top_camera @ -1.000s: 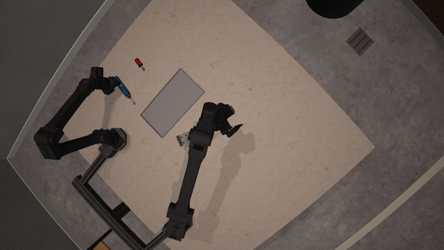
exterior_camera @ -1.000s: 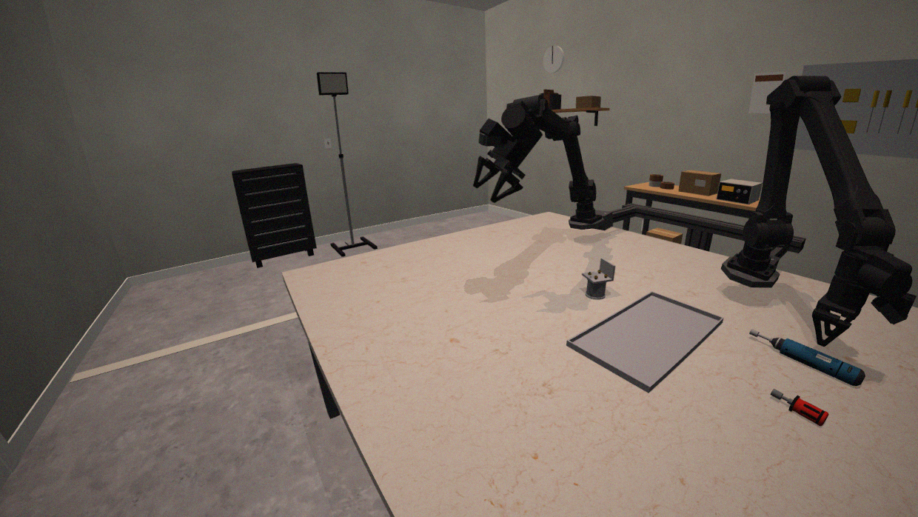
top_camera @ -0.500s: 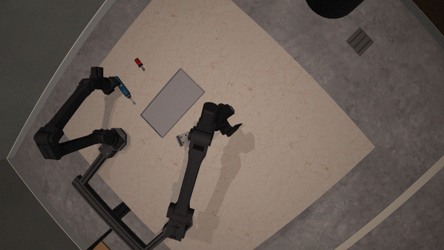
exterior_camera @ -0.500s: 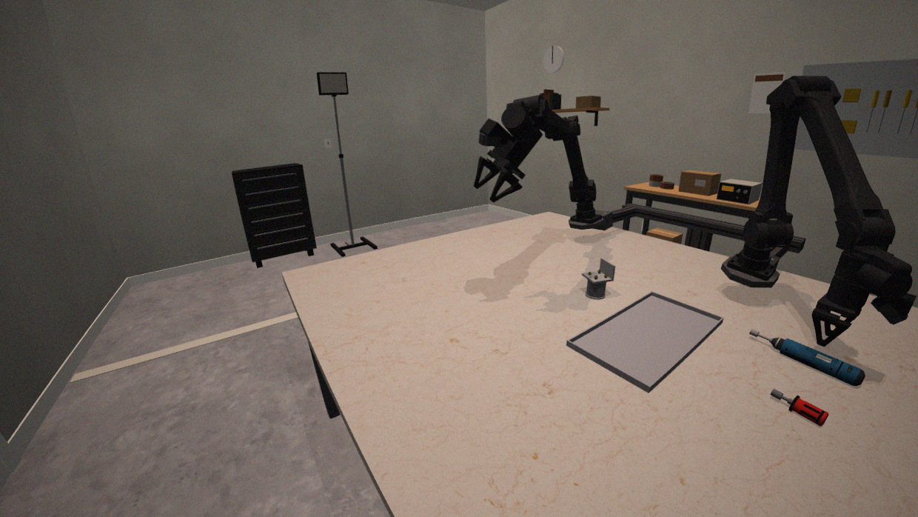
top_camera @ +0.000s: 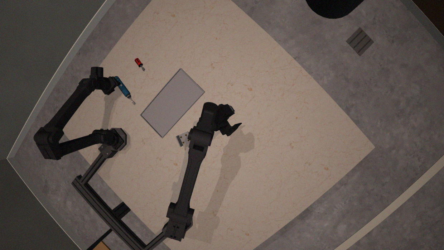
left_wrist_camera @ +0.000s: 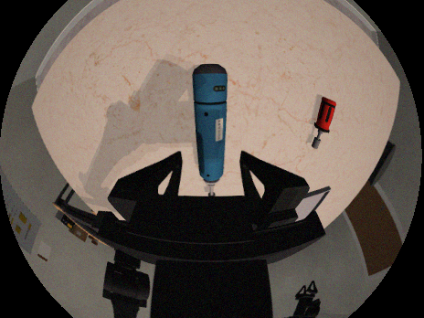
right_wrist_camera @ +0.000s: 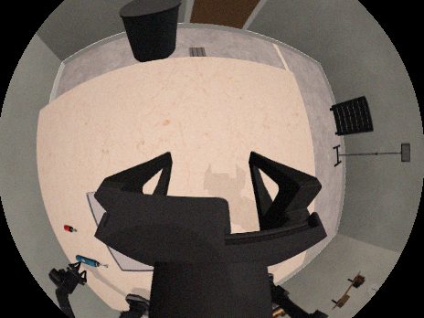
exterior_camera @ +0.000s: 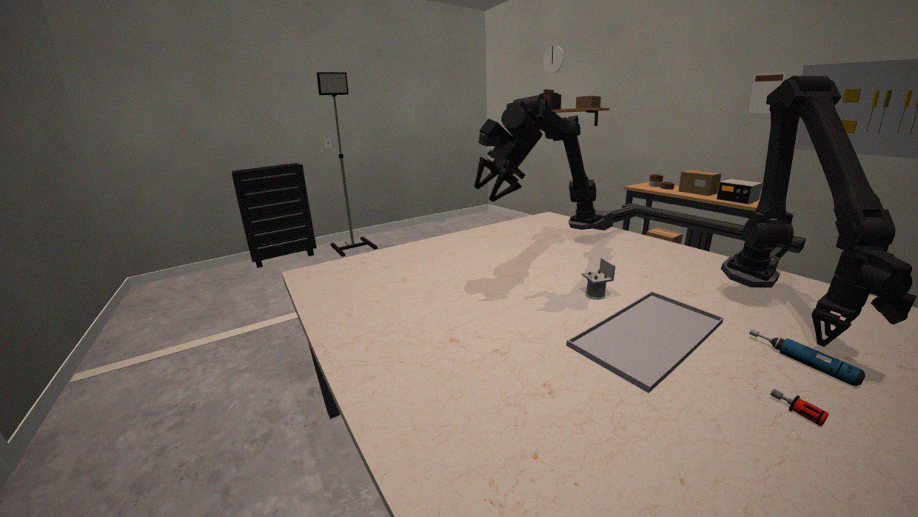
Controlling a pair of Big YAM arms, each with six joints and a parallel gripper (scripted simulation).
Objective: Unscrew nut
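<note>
The grey bracket is 360 mm behind my right hand, 90 mm to the left of it and 280 mm below it. Also, from my right hand: flat grey tray (310 mm behind, 320 mm to the left, 350 mm below); then joint module (350 mm behind, 90 mm to the left, 320 mm below); then red-handled screwdriver (310 mm behind, 660 mm to the left, 340 mm below).
</note>
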